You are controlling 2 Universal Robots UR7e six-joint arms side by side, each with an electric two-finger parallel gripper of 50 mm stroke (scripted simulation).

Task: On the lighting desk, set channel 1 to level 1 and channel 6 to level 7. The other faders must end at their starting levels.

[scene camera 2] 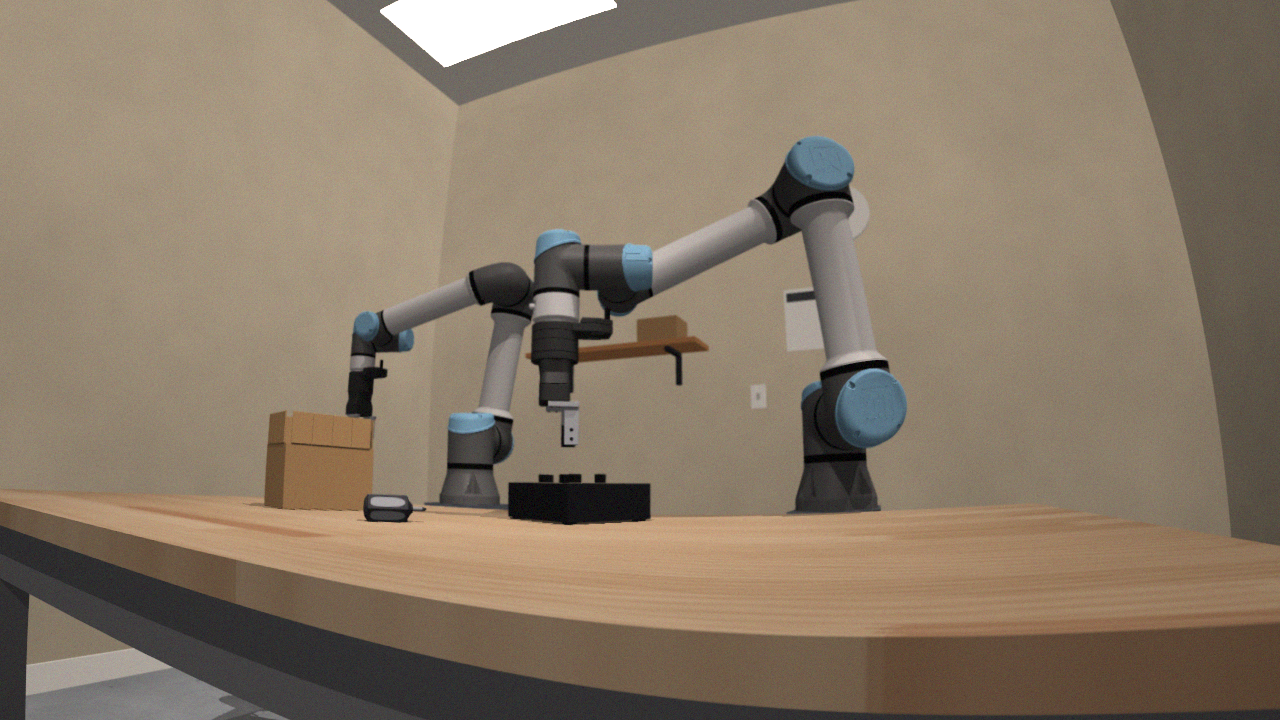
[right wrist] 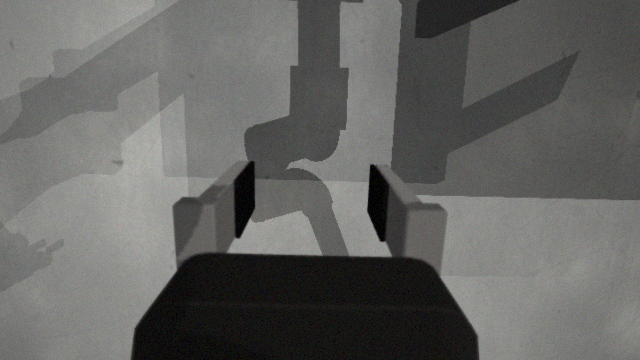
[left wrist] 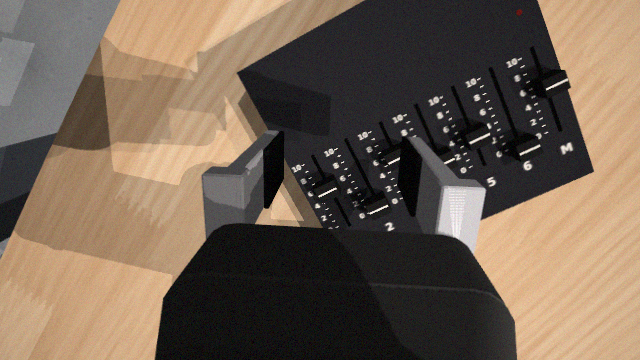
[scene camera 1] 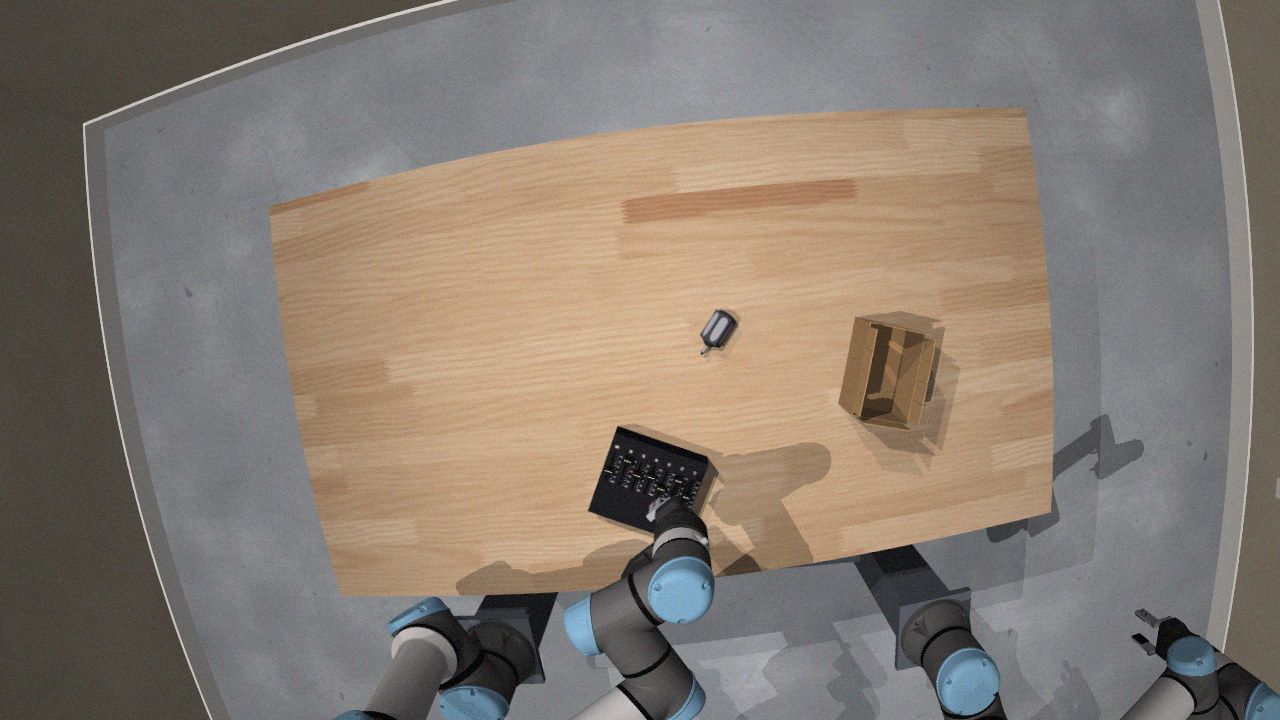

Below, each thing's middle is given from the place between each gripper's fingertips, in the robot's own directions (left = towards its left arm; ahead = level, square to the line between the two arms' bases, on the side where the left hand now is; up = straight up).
The channel 6 fader (left wrist: 527,146) is 8 cm ahead of my left hand (scene camera 2: 569,446), 7 cm below it and 6 cm to the left of it. From my left hand the other things lie so: master fader (left wrist: 547,85) (9 cm to the left, 7 cm below, 6 cm ahead).
The channel 6 fader lies 100 cm to the left of my right hand (scene camera 1: 1137,623), 39 cm ahead of it and 12 cm below it. From my right hand the other things lie so: master fader (103 cm to the left, 37 cm ahead, 12 cm below).
